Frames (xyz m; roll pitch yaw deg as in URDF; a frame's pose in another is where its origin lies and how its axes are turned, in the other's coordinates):
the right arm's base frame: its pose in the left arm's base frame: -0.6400 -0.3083 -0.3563 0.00 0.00 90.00
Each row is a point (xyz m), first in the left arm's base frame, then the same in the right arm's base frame.
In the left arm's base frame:
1: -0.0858 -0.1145 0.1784
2: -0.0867 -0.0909 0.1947
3: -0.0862 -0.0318 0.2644
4: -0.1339 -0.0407 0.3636
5: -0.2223 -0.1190 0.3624
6: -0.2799 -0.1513 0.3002
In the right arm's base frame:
1: 0.1938 -0.5542 0.5347
2: 0.2174 -0.5533 0.5510
3: 0.2765 -0.5538 0.6207
4: 0.2676 -0.5061 0.7199
5: 0.1893 -0.4177 0.7187
6: 0.1570 -0.3601 0.6565

